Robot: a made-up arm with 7 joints. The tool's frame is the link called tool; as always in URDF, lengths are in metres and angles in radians.
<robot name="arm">
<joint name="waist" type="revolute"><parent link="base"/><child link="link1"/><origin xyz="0 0 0.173" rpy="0 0 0"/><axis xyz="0 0 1"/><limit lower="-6.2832" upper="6.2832"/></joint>
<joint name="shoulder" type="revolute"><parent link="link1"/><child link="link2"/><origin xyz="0 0 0" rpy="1.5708 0 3.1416"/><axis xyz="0 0 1"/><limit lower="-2.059" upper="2.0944"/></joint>
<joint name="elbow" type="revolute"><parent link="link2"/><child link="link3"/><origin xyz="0 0.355 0" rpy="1.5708 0 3.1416"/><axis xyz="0 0 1"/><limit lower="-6.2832" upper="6.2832"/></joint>
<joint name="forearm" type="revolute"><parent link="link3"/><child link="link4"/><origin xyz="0.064 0 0" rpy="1.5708 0 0"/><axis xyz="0 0 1"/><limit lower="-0.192" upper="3.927"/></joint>
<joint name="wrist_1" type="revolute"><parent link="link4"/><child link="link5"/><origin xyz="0.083 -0.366 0" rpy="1.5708 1.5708 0"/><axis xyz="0 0 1"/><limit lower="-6.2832" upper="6.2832"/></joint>
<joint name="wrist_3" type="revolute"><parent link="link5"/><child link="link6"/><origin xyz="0 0 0" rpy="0 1.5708 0"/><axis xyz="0 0 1"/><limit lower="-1.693" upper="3.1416"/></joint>
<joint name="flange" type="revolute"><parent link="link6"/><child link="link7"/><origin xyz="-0.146 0.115 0" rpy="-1.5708 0 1.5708"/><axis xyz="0 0 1"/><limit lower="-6.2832" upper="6.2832"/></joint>
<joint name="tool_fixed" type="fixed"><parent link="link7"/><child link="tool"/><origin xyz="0 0 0" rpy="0 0 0"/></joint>
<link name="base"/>
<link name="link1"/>
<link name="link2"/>
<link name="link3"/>
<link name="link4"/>
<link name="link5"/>
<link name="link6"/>
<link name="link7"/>
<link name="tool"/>
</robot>
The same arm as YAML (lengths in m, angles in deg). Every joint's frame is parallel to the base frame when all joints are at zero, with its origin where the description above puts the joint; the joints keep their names.
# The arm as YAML. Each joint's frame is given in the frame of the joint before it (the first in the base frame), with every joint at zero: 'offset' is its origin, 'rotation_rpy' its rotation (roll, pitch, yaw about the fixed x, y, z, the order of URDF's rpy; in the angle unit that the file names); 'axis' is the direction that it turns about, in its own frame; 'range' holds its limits. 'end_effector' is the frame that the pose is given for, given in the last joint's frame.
length_unit: m
angle_unit: deg
chain:
  - id: waist
    offset: [0.0, 0.0, 0.173]
    rotation_rpy: [0.0, 0.0, 0.0]
    axis: "+z"
    range: [-360.0, 360.0]
  - id: shoulder
    offset: [0.0, 0.0, 0.0]
    rotation_rpy: [0.0, 0.0, 0.0]
    axis: "+y"
    range: [-117.97, 120.0]
  - id: elbow
    offset: [0.0, 0.0, 0.355]
    rotation_rpy: [0.0, 0.0, 0.0]
    axis: "+z"
    range: [-360.0, 360.0]
  - id: forearm
    offset: [0.064, 0.0, 0.0]
    rotation_rpy: [0.0, 0.0, 0.0]
    axis: "-y"
    range: [-11.0, 225.0]
  - id: wrist_1
    offset: [0.083, 0.0, -0.366]
    rotation_rpy: [0.0, 0.0, 0.0]
    axis: "-z"
    range: [-360.0, 360.0]
  - id: wrist_3
    offset: [0.0, 0.0, 0.0]
    rotation_rpy: [0.0, 0.0, 0.0]
    axis: "+y"
    range: [-97.0, 180.0]
  - id: flange
    offset: [0.115, 0.0, -0.146]
    rotation_rpy: [0.0, 0.0, 0.0]
    axis: "-z"
    range: [-360.0, 360.0]
end_effector:
  offset: [0.0, 0.0, 0.0]
  rotation_rpy: [-180.0, 0.0, 0.0]

